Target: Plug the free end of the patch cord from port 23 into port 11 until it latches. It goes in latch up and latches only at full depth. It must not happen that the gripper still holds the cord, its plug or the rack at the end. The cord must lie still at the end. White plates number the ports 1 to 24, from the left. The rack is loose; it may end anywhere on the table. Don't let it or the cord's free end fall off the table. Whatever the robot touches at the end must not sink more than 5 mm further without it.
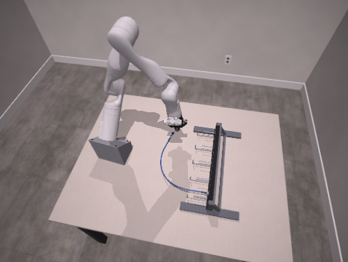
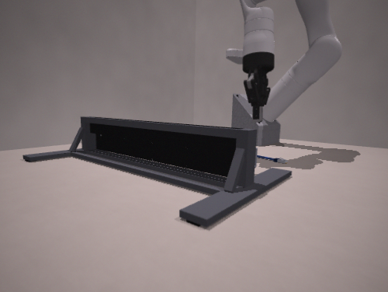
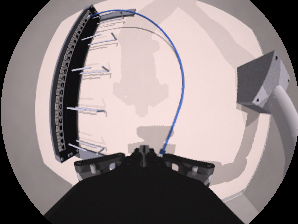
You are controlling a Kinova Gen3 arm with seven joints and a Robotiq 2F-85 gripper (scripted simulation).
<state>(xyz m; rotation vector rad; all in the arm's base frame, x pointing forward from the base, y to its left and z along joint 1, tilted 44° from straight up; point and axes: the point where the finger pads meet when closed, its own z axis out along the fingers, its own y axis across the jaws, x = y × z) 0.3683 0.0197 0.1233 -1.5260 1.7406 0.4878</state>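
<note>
Right now the plug is 3 cm behind my hand, 6 cm to the left of it and 11 cm below it.
</note>
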